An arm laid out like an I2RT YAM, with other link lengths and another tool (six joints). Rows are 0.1 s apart.
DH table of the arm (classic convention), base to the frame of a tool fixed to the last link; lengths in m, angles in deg. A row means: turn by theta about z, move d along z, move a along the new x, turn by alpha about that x. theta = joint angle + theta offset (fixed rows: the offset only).
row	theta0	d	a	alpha
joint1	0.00	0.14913	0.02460	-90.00
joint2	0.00	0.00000	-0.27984	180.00
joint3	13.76	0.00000	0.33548	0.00
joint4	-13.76	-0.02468	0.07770	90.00
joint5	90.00	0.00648	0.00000	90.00
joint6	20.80	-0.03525	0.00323	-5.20
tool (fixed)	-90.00	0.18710	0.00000	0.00
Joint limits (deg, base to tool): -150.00..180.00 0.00..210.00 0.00..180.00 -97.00..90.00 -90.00..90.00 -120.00..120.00
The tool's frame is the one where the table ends.
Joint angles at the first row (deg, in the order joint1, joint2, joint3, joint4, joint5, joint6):
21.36 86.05 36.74 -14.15 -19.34 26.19
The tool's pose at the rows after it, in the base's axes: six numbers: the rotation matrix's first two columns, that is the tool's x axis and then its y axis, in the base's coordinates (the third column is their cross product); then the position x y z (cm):
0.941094, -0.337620, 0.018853, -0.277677, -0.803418, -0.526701, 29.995, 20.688, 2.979
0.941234, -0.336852, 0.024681, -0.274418, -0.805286, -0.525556, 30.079, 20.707, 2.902
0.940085, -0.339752, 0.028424, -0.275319, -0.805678, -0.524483, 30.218, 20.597, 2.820
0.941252, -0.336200, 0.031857, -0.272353, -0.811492, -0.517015, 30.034, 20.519, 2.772
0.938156, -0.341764, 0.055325, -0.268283, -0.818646, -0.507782, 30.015, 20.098, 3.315
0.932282, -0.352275, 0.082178, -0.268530, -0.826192, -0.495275, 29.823, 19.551, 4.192
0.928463, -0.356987, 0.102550, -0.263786, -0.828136, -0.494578, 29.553, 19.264, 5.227
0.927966, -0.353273, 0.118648, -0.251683, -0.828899, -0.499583, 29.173, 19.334, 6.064
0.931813, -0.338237, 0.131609, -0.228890, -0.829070, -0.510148, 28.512, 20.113, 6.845
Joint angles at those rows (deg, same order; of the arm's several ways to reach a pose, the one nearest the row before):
21.36 85.43 36.12 -13.97 -18.99 26.02
21.44 85.60 36.12 -13.63 -18.72 25.93
21.27 85.78 36.12 -13.36 -18.55 25.84
21.44 85.52 35.95 -13.71 -18.11 25.58
21.36 83.68 35.51 -14.59 -16.79 25.23
21.36 80.78 34.89 -16.25 -15.03 25.14
21.45 77.79 34.37 -17.84 -14.15 25.14
21.97 75.33 33.84 -18.81 -13.71 25.22
23.72 73.22 33.40 -19.25 -13.36 25.92

